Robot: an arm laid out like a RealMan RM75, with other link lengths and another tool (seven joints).
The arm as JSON. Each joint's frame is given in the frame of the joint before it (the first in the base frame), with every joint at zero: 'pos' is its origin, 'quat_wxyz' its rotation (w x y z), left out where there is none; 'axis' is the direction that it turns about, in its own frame. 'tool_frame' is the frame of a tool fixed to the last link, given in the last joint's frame.
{
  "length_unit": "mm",
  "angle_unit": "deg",
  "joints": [
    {
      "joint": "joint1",
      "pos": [
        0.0,
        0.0,
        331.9
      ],
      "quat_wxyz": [
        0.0,
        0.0,
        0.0,
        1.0
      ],
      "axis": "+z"
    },
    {
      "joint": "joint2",
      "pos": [
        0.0,
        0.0,
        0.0
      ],
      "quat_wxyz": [
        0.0,
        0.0,
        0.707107,
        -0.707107
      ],
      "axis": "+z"
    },
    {
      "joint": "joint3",
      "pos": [
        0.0,
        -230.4,
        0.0
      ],
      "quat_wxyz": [
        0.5,
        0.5,
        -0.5,
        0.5
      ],
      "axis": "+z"
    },
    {
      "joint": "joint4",
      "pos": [
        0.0,
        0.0,
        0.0
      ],
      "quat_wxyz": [
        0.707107,
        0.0,
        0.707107,
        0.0
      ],
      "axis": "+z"
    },
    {
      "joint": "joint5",
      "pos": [
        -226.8,
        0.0,
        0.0
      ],
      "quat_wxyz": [
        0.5,
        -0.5,
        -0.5,
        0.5
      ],
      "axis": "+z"
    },
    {
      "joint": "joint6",
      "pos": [
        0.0,
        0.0,
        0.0
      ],
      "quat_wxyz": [
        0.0,
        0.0,
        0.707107,
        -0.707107
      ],
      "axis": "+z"
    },
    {
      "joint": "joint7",
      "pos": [
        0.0,
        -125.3,
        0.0
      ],
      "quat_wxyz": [
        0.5,
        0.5,
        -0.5,
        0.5
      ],
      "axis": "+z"
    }
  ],
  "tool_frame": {
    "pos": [
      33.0,
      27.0,
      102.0
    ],
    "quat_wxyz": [
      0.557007,
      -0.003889,
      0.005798,
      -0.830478
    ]
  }
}
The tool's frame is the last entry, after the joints.
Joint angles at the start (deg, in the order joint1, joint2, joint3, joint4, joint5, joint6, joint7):
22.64 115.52 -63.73 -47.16 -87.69 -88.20 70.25
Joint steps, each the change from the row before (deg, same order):
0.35 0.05 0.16 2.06 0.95 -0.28 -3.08
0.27 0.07 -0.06 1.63 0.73 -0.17 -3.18
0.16 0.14 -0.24 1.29 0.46 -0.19 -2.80
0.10 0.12 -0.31 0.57 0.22 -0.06 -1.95
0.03 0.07 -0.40 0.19 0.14 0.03 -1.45
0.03 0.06 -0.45 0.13 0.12 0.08 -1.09
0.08 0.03 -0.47 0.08 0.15 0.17 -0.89
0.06 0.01 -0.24 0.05 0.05 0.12 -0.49
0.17 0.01 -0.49 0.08 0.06 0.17 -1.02
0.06 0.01 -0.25 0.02 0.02 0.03 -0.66
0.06 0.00 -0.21 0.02 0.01 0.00 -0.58
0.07 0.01 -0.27 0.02 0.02 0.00 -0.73
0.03 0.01 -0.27 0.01 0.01 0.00 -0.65
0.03 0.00 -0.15 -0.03 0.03 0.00 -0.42
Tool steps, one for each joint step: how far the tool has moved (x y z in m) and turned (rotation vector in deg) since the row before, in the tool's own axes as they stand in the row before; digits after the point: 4 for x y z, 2 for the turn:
0.0018 0.0028 0.0005 0.49 -0.95 -1.26
0.0018 0.0035 0.0010 0.28 -0.68 -1.72
0.0016 0.0047 0.0015 -0.03 -0.54 -1.55
0.0007 0.0033 0.0016 -0.19 -0.29 -1.39
0.0004 0.0026 0.0014 -0.27 -0.14 -1.23
0.0003 0.0024 0.0015 -0.30 -0.10 -0.93
0.0002 0.0016 0.0016 -0.27 -0.05 -0.84
0.0003 0.0008 0.0009 -0.15 0.01 -0.47
0.0002 0.0017 0.0019 -0.41 -0.03 -1.05
0.0000 0.0012 0.0008 -0.24 -0.05 -0.67
-0.0001 0.0010 0.0007 -0.22 -0.06 -0.60
-0.0001 0.0013 0.0009 -0.27 -0.09 -0.75
-0.0001 0.0014 0.0008 -0.27 -0.07 -0.65
-0.0002 0.0006 0.0004 -0.13 -0.06 -0.47

